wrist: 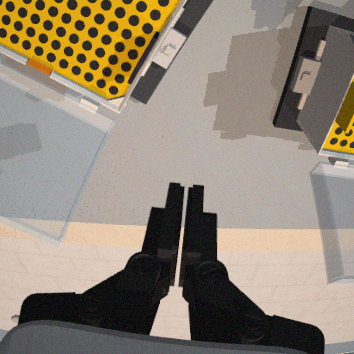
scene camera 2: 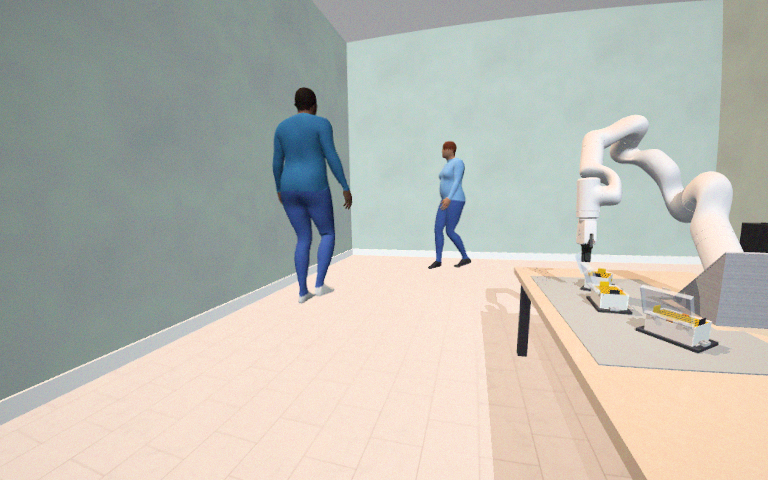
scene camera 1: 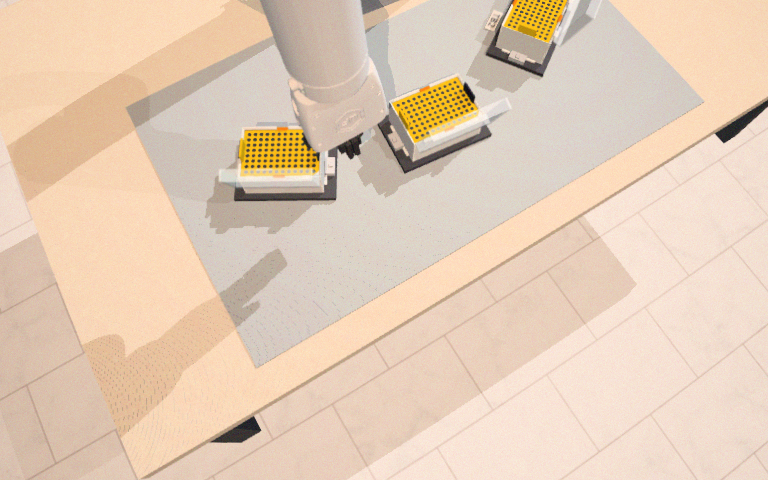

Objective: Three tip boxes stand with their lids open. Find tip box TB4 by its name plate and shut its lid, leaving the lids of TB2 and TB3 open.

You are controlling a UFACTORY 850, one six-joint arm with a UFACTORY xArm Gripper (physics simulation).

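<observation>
TB4 [scene camera 1: 433,110] [scene camera 2: 612,301] [wrist: 327,85] is the middle box, cut by the right edge in the wrist view. Its clear lid [scene camera 1: 499,109] [wrist: 341,225] stands open toward the table's front. TB3 [scene camera 1: 280,150] [wrist: 75,40] is at the left, its lid [scene camera 1: 227,178] [wrist: 50,150] open. TB2 [scene camera 1: 535,22] [scene camera 2: 702,333], at the far right in scene camera 1, has its lid [scene camera 1: 570,25] [scene camera 2: 650,298] open. My gripper [scene camera 1: 352,148] [scene camera 2: 586,259] [wrist: 184,204] is shut and empty, pointing down above the mat between TB3 and TB4. TB4's name plate is not readable.
The boxes stand on a grey mat [scene camera 1: 317,266] on the wooden table [scene camera 1: 73,226]. My arm [scene camera 1: 322,45] covers part of the mat behind the boxes. My base stands by the grey block [scene camera 2: 741,288]. Two people [scene camera 2: 303,152] [scene camera 2: 451,181] are on the floor away from the table.
</observation>
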